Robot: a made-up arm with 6 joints.
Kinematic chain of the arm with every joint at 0, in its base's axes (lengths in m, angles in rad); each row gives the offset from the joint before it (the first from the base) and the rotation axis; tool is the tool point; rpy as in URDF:
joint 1: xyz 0 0 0.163 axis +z
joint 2: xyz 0 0 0 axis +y
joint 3: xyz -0.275 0 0.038 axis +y
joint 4: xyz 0.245 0 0.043 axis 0.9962 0 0.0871
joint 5: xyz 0 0 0 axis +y
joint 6: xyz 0.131 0 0.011 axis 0.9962 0 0.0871
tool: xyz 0 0 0 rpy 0 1.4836 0
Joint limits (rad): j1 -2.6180..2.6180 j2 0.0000..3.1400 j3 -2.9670..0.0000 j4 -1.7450..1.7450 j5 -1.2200..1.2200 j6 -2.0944..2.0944
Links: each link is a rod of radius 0.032 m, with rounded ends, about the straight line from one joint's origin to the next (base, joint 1, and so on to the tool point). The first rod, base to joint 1, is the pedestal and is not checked.
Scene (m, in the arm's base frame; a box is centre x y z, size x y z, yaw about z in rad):
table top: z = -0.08
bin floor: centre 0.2 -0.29 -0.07 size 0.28 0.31 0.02 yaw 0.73
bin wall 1: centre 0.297 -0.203 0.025 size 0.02 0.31 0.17 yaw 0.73
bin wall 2: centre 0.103 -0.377 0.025 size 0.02 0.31 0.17 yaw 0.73
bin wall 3: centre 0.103 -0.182 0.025 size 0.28 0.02 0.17 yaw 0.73
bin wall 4: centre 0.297 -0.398 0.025 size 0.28 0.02 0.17 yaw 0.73
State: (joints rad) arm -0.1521 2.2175 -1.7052 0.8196 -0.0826 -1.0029
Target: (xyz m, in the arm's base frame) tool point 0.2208 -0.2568 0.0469
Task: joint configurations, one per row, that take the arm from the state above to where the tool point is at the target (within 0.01 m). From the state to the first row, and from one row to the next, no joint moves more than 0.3 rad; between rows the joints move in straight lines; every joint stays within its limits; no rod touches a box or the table.
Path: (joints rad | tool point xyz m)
1: -0.3242 2.0593 -1.4666 0.8285 -0.0800 -1.0029 | 0.4790 -0.1688 0.2293
2: -0.4963 1.9011 -1.2281 0.8374 -0.0773 -1.0029 | 0.3979 -0.2236 0.2246
3: -0.6684 1.7429 -0.9895 0.8462 -0.0747 -1.0029 | 0.3092 -0.2531 0.2150
4: -0.8406 1.5848 -0.7509 0.8551 -0.0720 -1.0029 | 0.2208 -0.2568 0.2002
5: -0.8390 1.8299 -0.7822 0.8541 -0.0774 -1.0029 | 0.2266 -0.2632 0.1246
6: -0.8374 2.0750 -0.8134 0.8531 -0.0828 -1.0029 | 0.2208 -0.2568 0.0469

